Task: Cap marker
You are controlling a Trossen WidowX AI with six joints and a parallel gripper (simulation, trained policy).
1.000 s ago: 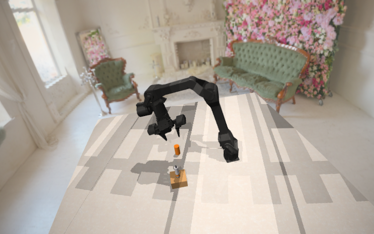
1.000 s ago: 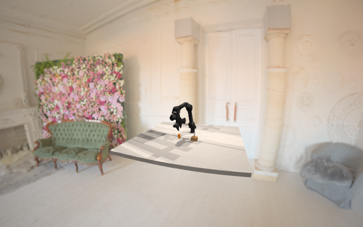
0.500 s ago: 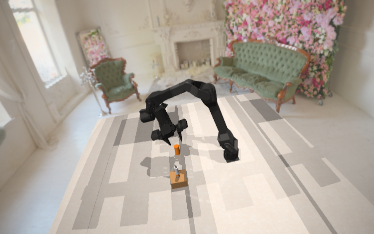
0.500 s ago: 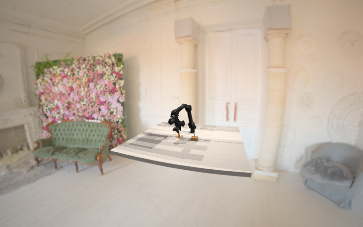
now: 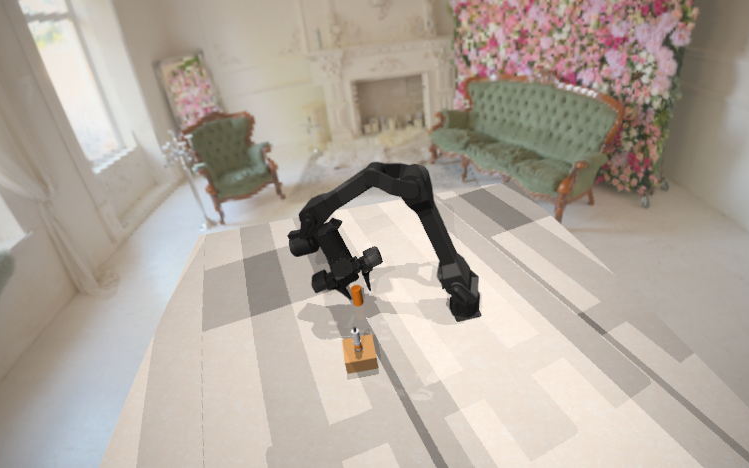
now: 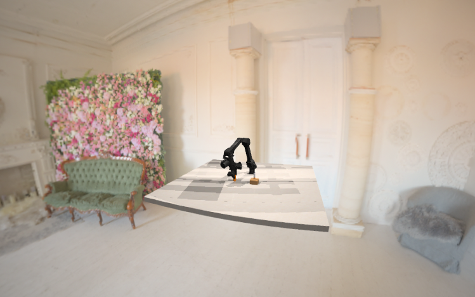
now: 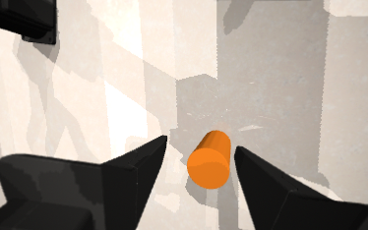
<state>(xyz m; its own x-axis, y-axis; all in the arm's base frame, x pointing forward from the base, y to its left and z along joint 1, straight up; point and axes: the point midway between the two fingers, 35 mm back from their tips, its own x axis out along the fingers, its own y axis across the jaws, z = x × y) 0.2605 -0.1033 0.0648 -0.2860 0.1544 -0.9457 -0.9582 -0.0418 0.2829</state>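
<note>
Now: the holder block 18 cm to the left of my gripper tip, 2 cm ahead of it and 1 cm below it. Round my gripper tip: orange cap: 1 cm to the right, 1 cm below, 1 cm ahead.
</note>
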